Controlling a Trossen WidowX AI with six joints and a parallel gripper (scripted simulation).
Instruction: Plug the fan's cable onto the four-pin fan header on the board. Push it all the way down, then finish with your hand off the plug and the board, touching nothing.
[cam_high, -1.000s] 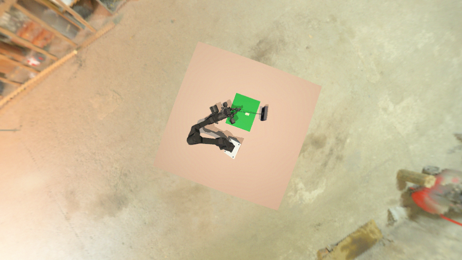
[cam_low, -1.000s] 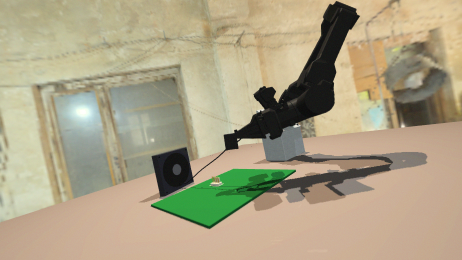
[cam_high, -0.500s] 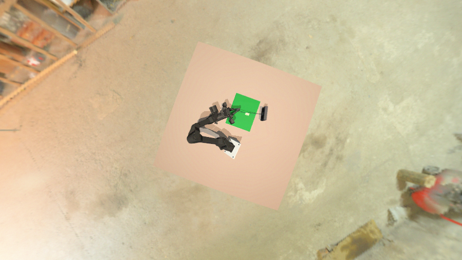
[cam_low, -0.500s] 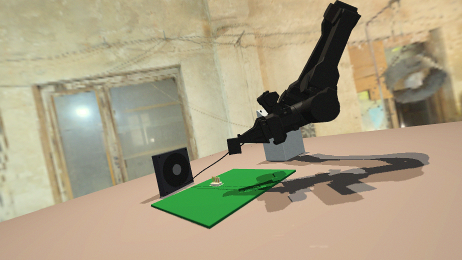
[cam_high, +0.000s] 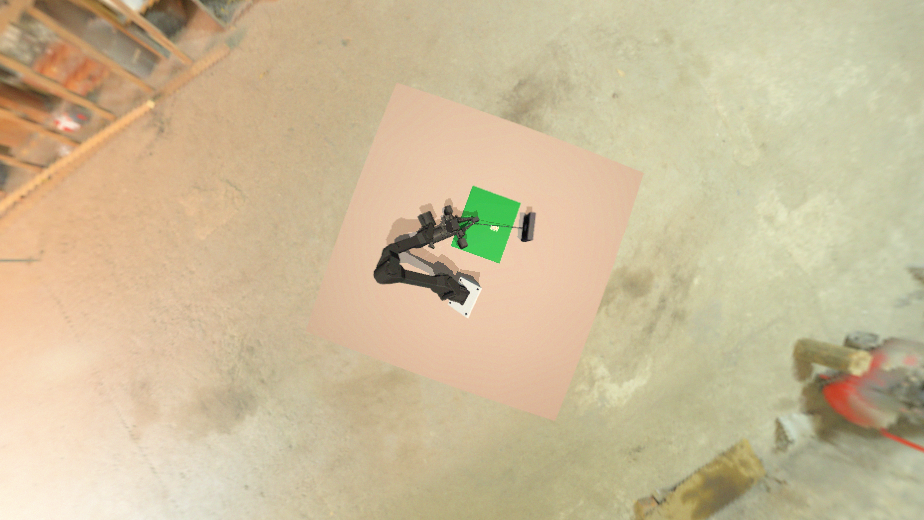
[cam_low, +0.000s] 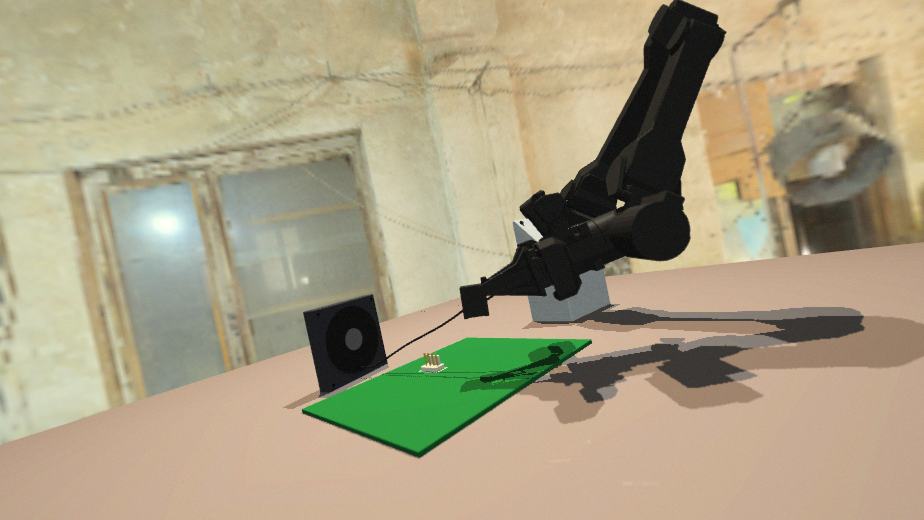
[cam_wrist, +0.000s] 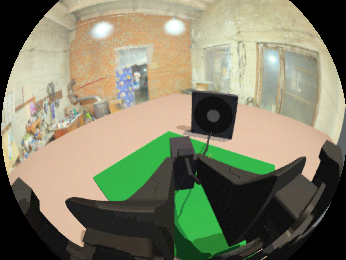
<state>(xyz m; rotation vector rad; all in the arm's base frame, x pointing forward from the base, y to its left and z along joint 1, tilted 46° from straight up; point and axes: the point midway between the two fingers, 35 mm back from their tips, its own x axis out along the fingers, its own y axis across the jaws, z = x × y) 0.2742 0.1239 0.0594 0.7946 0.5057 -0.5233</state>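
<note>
Now: the green board 120 mm below my gripper tip, 60 mm to the right of it and 30 mm ahead of it. Also, from my gripper tip: black plug: 10 mm to the right, 10 mm below, 10 mm ahead; then four-pin header: 110 mm below, 100 mm to the right, 30 mm ahead; then black fan: 220 mm to the right, 90 mm ahead, 50 mm below.
</note>
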